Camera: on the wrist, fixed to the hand. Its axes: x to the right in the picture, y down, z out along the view.
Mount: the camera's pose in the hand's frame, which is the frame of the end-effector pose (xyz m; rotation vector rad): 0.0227 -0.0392 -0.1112 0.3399 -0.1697 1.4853
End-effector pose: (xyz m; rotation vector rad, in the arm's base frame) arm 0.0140 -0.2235 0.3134 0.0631 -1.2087 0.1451
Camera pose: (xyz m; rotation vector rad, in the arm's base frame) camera 0.1306 -0.2465 0.2964 -0.5541 -1.1655 1.6593
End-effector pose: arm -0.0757 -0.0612 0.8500 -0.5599 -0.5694 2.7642
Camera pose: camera -0.0424 0.0169 0.7651 0.4234 -0.2976 -1.9560
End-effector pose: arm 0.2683 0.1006 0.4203 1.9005 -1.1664 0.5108
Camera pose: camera 0.3220 0.1880 0.4827 0.9744 -2.6320 1.3675
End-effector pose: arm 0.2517 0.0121 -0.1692 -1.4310 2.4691 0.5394
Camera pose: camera 0.2724 -0.0709 -0.0850 0.7303 2.8241 0.3548
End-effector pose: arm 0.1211 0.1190 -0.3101 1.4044 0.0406 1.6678
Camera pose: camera 0.0589 0.2123 -0.3530 -1.5175 0.8430 -2.0935
